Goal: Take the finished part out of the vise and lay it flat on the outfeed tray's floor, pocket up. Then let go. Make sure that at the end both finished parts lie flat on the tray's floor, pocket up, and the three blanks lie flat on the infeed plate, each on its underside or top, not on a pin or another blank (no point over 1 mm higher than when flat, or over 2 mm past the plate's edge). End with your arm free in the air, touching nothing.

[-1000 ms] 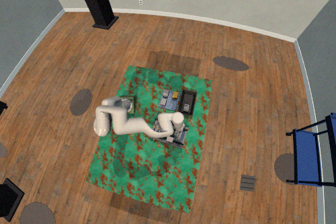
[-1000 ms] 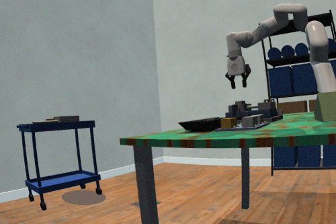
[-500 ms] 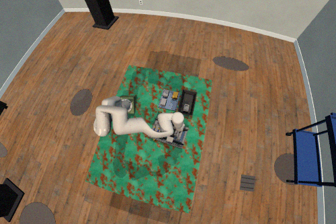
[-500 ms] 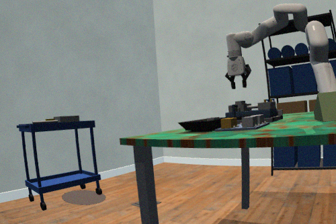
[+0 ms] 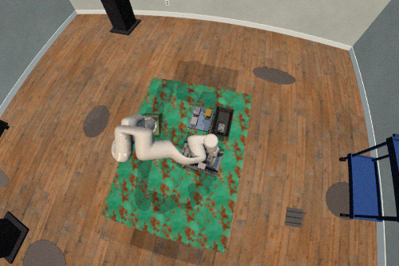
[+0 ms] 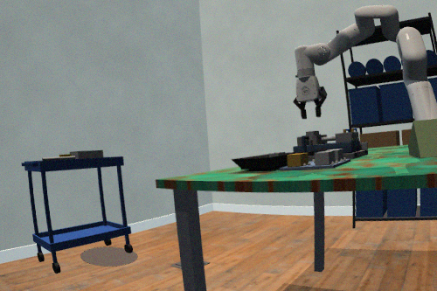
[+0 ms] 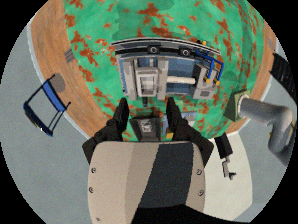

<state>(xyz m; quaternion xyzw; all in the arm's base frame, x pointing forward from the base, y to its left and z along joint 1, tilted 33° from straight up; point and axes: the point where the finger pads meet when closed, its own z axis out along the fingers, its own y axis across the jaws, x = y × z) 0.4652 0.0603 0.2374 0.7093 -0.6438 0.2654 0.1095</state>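
The vise is 15 cm below my hand and 6 cm behind it. Also, from my hand: yellow block: 34 cm to the left, 16 cm below, 13 cm behind; blue-grey plate: 29 cm to the left, 18 cm below, 17 cm behind.
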